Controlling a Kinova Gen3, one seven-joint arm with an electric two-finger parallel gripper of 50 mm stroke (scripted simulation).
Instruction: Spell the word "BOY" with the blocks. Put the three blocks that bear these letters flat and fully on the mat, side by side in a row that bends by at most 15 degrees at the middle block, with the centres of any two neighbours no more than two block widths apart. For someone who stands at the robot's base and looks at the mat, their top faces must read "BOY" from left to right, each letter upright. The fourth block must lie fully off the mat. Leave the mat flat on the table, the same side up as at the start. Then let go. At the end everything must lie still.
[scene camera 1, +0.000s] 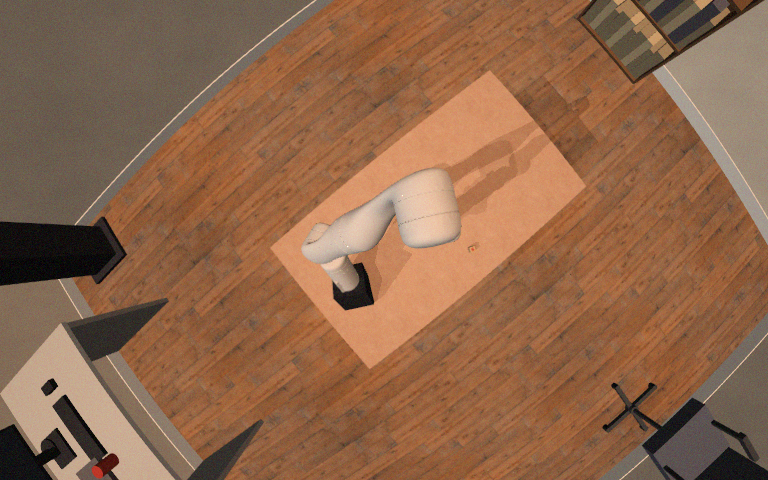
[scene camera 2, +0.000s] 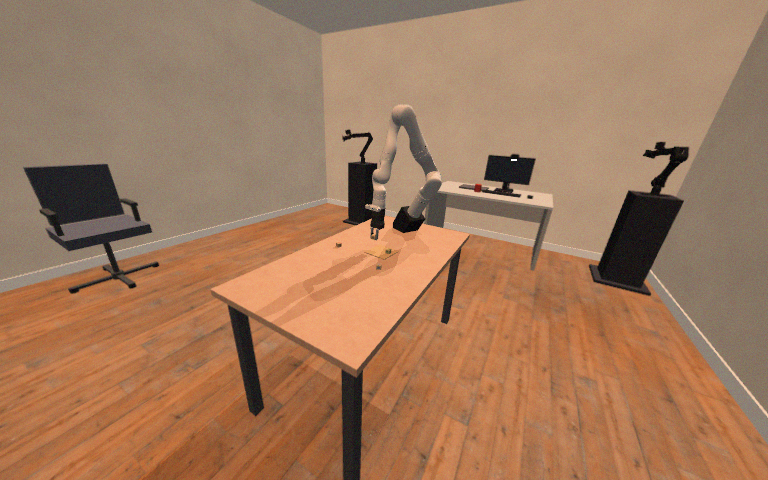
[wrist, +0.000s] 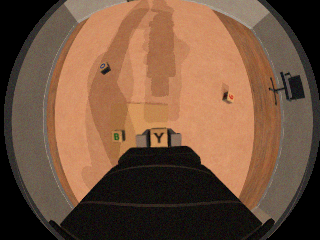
I see my gripper (wrist: 159, 135) and a mat (wrist: 133, 118).
